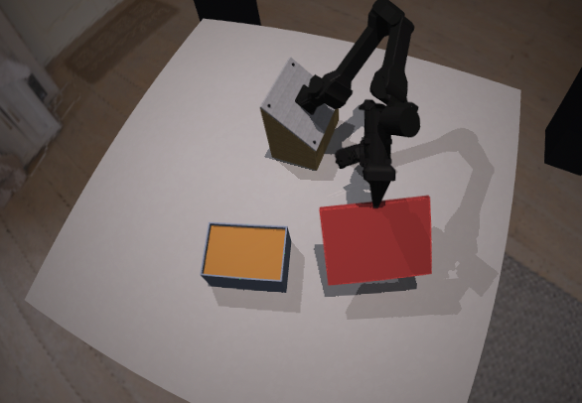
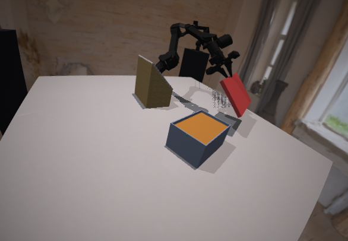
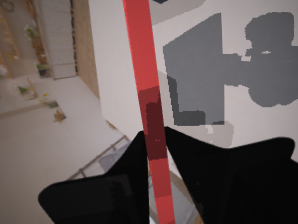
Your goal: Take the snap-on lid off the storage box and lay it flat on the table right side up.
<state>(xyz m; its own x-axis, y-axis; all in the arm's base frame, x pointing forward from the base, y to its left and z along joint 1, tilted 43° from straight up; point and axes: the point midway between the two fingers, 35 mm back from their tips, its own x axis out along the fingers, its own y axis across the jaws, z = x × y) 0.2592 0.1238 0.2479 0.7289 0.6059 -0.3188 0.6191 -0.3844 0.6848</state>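
Now: the red lid 6 cm ahead of my gripper tip, 3 cm to the left of it and 5 cm below it. The rest, counted from my gripper tip: grey-blue storage box (15 cm ahead, 27 cm to the right, 18 cm below).
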